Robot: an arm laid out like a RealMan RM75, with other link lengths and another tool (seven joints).
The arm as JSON. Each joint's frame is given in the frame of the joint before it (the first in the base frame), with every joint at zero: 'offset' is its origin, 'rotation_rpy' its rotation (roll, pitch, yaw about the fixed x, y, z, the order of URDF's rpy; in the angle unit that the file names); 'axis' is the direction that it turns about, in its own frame. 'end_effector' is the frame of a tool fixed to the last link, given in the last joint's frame.
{
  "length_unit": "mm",
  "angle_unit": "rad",
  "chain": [
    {
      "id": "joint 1",
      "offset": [
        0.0,
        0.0,
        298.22
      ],
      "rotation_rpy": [
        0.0,
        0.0,
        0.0
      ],
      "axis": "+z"
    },
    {
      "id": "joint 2",
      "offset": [
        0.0,
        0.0,
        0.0
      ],
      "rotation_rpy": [
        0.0,
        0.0,
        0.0
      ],
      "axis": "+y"
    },
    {
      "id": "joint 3",
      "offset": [
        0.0,
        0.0,
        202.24
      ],
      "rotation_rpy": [
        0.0,
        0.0,
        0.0
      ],
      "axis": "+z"
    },
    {
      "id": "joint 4",
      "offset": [
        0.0,
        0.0,
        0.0
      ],
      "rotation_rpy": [
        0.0,
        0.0,
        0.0
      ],
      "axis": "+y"
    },
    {
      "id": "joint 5",
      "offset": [
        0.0,
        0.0,
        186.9
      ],
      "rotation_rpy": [
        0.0,
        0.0,
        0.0
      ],
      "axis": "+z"
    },
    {
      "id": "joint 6",
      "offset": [
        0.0,
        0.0,
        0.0
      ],
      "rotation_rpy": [
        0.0,
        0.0,
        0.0
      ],
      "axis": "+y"
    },
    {
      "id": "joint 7",
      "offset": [
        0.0,
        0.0,
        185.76
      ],
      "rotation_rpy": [
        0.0,
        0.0,
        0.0
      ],
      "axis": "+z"
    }
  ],
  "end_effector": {
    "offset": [
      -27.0,
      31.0,
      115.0
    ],
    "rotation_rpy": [
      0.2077,
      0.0,
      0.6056
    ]
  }
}
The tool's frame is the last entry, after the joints.
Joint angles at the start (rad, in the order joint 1, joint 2, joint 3, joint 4, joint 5, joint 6, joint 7):
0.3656, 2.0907, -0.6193, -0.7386, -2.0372, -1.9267, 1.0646
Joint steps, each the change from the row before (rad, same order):
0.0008, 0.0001, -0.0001, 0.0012, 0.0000, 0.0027, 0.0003
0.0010, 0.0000, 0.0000, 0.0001, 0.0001, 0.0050, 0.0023
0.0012, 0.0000, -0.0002, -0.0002, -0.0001, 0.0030, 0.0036
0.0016, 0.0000, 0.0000, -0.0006, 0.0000, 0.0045, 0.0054
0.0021, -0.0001, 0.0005, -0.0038, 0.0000, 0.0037, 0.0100
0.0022, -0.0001, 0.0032, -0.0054, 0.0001, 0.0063, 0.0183
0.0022, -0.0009, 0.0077, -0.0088, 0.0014, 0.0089, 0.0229
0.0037, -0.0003, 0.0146, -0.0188, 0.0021, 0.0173, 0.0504
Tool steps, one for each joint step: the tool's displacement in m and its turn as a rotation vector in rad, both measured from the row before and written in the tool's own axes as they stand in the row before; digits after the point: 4 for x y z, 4 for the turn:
-0.0002, -0.0005, 0.0004, 0.0016, -0.0002, 0.0007
-0.0005, -0.0013, 0.0006, 0.0044, -0.0001, 0.0016
-0.0004, -0.0008, 0.0005, 0.0024, 0.0008, 0.0024
-0.0007, -0.0012, 0.0006, 0.0039, 0.0008, 0.0035
-0.0013, -0.0014, 0.0004, 0.0048, 0.0016, 0.0048
-0.0024, -0.0027, 0.0005, 0.0094, 0.0006, 0.0121
-0.0042, -0.0046, 0.0001, 0.0162, -0.0037, 0.0143
-0.0085, -0.0086, 0.0002, 0.0310, -0.0068, 0.0338

